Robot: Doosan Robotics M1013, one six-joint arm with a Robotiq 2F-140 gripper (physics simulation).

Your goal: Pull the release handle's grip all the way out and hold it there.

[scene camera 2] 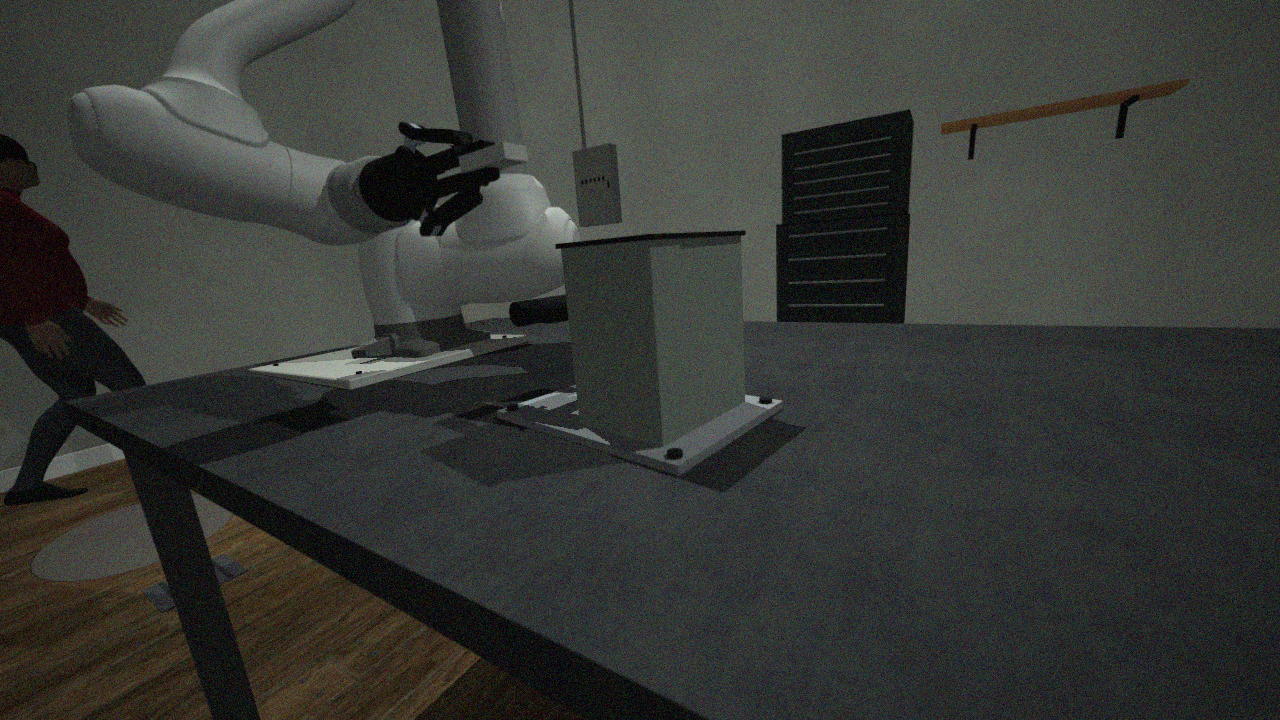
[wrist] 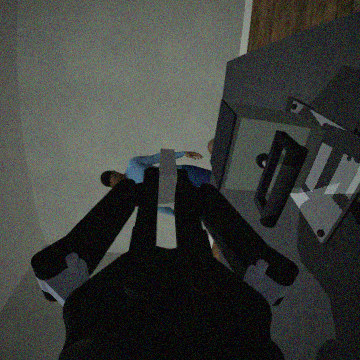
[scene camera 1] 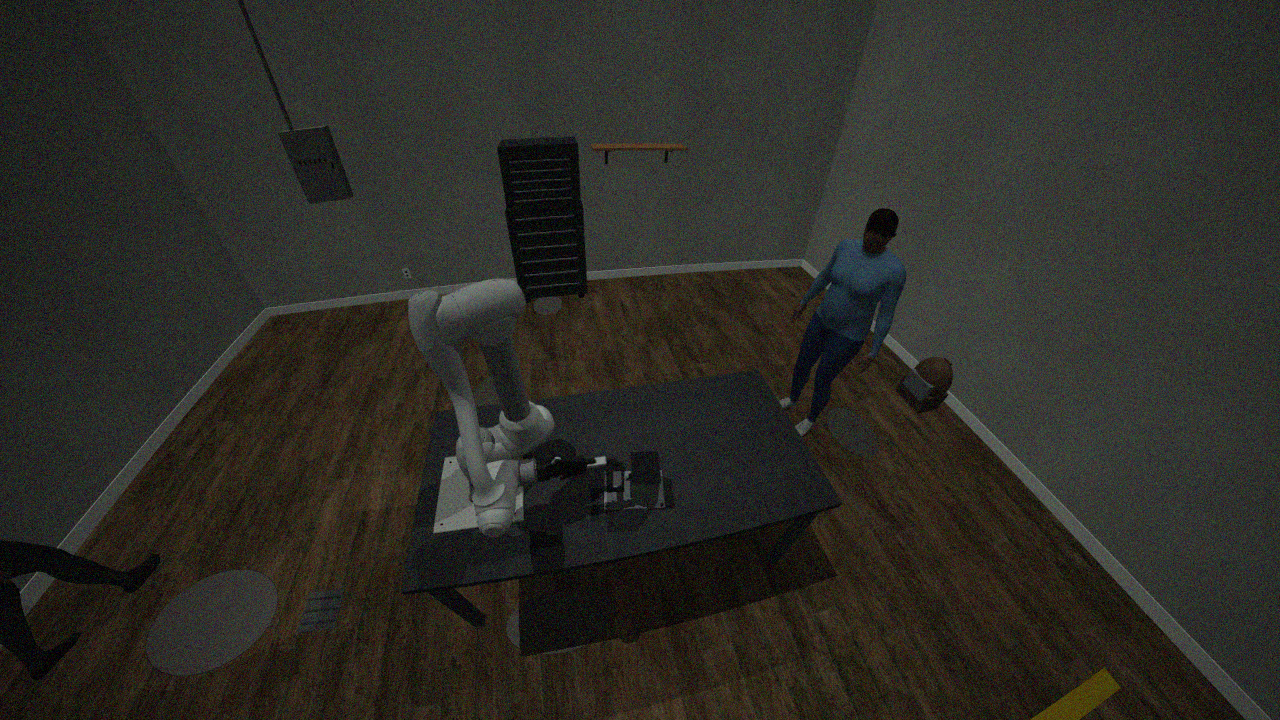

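Observation:
The release handle's housing is a grey-green box with a dark lid, standing on a pale bolted plate. Its grip is a black rectangular frame a short way in front of the housing's face, with a dark round stem behind it. In scene camera 1 the grip is hard to make out. My gripper is shut with nothing held. It points sideways, higher than the lid in scene camera 2, apart from the grip, which lies to its right in the wrist view.
The dark table carries the housing and the arm's white mounting plate. A person in blue stands beyond the table's far end. A person in red stands behind the arm's side. A dark cabinet stands by the wall.

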